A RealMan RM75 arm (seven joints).
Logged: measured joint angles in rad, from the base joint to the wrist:
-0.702, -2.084, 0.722, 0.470, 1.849, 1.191, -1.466
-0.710, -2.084, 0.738, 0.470, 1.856, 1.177, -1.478
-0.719, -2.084, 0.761, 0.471, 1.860, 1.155, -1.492
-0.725, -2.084, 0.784, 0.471, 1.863, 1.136, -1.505
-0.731, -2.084, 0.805, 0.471, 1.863, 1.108, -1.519
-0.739, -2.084, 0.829, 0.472, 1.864, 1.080, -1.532
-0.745, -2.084, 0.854, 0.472, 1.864, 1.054, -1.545
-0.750, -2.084, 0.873, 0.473, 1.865, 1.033, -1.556
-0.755, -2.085, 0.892, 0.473, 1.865, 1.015, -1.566
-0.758, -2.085, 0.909, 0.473, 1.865, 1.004, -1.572
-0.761, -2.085, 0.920, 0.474, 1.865, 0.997, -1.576
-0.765, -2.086, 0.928, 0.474, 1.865, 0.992, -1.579
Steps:
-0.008, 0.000, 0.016, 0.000, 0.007, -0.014, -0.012
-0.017, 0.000, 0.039, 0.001, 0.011, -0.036, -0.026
-0.023, 0.000, 0.062, 0.001, 0.014, -0.055, -0.039
-0.029, 0.000, 0.083, 0.001, 0.014, -0.083, -0.053
-0.037, 0.000, 0.107, 0.002, 0.015, -0.111, -0.066
-0.043, 0.000, 0.132, 0.002, 0.015, -0.137, -0.079
-0.048, 0.000, 0.151, 0.003, 0.016, -0.158, -0.090
-0.053, -0.001, 0.170, 0.003, 0.016, -0.176, -0.100
-0.056, -0.001, 0.187, 0.003, 0.016, -0.187, -0.106
-0.059, -0.001, 0.198, 0.004, 0.016, -0.194, -0.110
-0.063, -0.002, 0.206, 0.004, 0.016, -0.199, -0.113

